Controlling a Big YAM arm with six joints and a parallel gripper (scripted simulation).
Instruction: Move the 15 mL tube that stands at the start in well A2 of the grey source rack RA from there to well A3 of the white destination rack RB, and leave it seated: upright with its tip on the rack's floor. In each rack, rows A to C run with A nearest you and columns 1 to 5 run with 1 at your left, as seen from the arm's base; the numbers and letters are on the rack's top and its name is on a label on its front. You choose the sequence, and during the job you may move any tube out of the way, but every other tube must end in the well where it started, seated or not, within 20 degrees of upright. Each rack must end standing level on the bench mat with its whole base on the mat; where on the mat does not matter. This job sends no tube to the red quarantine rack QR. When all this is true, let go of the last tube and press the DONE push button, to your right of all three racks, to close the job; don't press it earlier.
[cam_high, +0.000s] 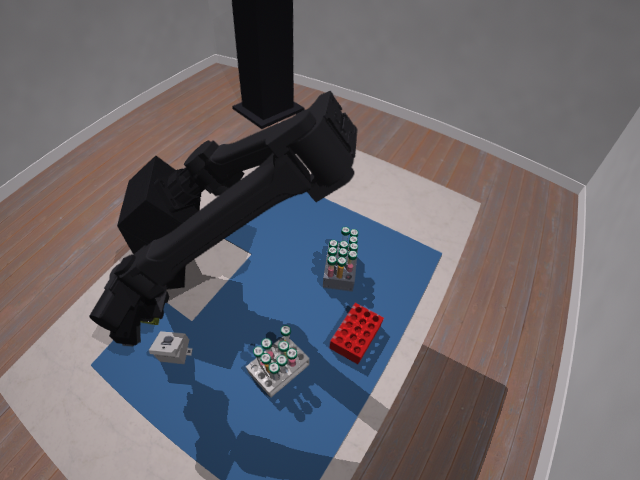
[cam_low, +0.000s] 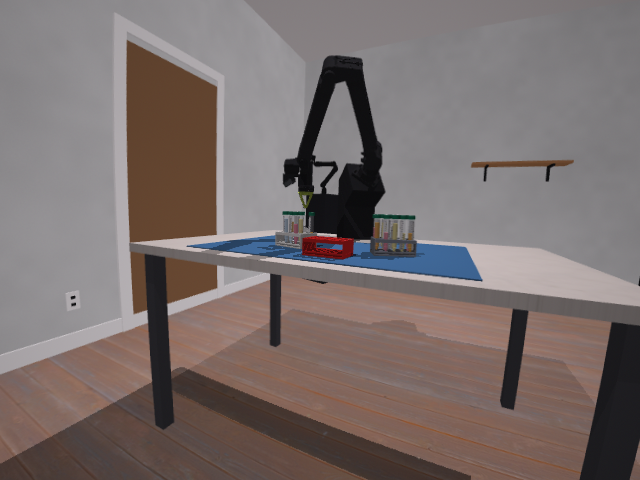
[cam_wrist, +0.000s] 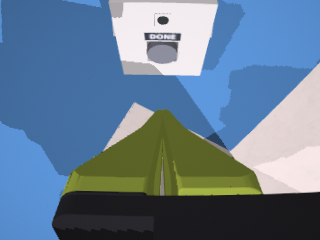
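Right now the grey done button box is 12 cm below my hand and 1 cm to the right of it. The rest, counted from my hand: tube: 23 cm to the left, 20 cm ahead, 8 cm below; grey rack RA: 50 cm to the left, 12 cm below, 10 cm ahead; white rack RB: 22 cm ahead, 18 cm to the left, 12 cm below.
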